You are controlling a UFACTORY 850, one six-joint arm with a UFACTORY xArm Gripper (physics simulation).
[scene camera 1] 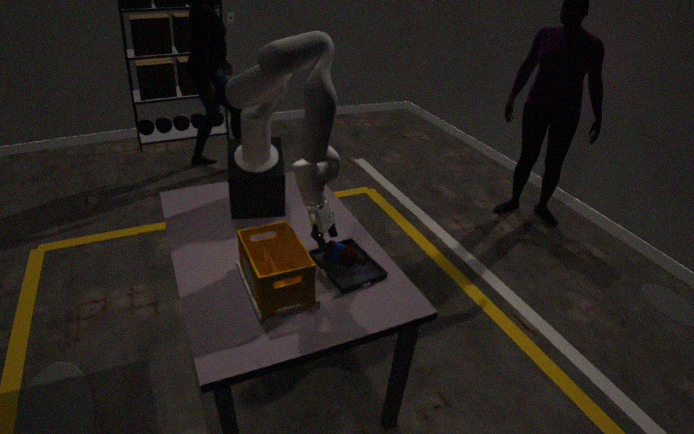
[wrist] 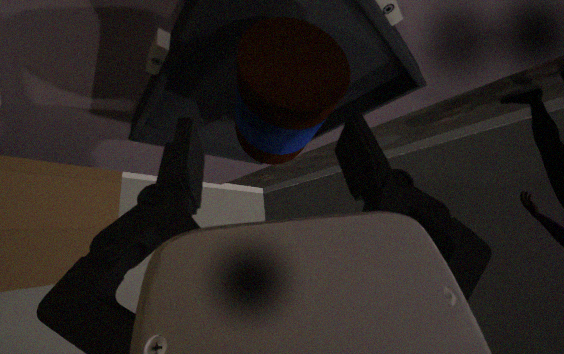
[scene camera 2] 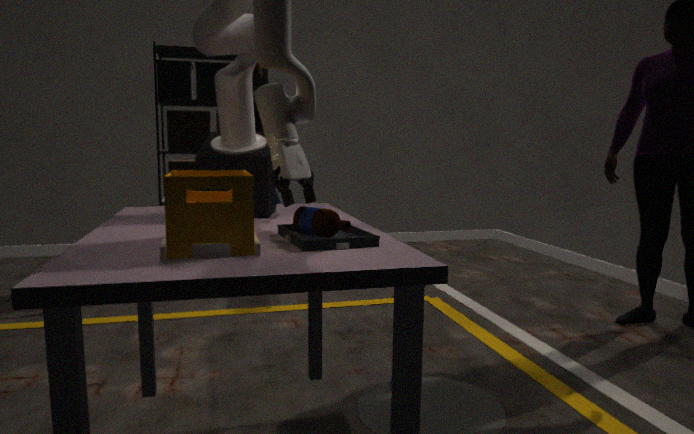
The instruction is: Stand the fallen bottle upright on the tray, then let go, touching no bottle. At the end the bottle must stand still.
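Observation:
The fallen bottle (scene camera 1: 349,254) (scene camera 2: 325,222) (wrist: 292,75), dark red-brown with a blue band, lies on its side on the black tray (scene camera 1: 358,282) (scene camera 2: 312,244) (wrist: 200,55). In both scene views its neck points right and the blue band is toward its left end. My gripper (scene camera 1: 326,236) (scene camera 2: 298,200) (wrist: 273,134) is open and empty. It hangs at the far side of the tray, near the bottle's blue-banded end. In the wrist view the bottle shows ahead between the spread fingers; its neck is hidden there and no contact can be made out.
A yellow crate (scene camera 1: 288,301) (scene camera 2: 209,220) stands left of the tray on the pink-grey table (scene camera 1: 327,332) (scene camera 2: 214,271). A person (scene camera 1: 560,76) (scene camera 2: 660,133) stands on the floor at the right. Another person (scene camera 1: 207,66) stands before the shelf rack (scene camera 1: 128,76) behind the arm.

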